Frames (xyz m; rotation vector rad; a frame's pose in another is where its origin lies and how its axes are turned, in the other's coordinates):
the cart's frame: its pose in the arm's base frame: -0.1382 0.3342 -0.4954 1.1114 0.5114 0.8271
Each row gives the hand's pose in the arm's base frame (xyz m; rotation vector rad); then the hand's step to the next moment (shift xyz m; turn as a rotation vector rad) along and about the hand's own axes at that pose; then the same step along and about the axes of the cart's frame.
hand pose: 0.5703 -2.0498 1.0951 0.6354 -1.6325 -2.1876
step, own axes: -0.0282 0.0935 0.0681 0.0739 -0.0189 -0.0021
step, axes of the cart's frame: 0.0307 0.1148 0.0079 -0.0657 -0.0148 -0.0360
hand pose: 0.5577 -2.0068 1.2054 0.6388 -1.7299 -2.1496
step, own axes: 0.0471 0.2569 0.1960 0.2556 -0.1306 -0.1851
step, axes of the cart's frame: -0.0162 0.3218 -0.0532 -0.2794 -0.1960 -0.0141
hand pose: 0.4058 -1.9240 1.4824 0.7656 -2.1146 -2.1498
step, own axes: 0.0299 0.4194 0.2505 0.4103 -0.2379 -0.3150
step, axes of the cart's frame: 0.0149 0.4664 -0.1475 -0.4517 -0.3464 -0.0129
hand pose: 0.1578 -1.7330 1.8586 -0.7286 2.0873 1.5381
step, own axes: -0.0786 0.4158 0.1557 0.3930 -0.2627 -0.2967
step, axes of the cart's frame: 0.0960 0.4018 -0.1808 -0.4226 -0.3645 -0.0039
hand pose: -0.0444 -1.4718 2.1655 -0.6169 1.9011 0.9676
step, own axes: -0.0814 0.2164 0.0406 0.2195 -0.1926 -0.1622
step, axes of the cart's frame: 0.0721 0.1944 -0.1101 -0.2339 -0.2366 0.0298
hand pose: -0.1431 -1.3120 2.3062 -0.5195 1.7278 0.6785
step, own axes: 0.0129 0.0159 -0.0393 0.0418 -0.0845 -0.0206
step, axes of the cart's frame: -0.0372 0.0080 -0.0227 -0.0438 -0.0726 0.0461
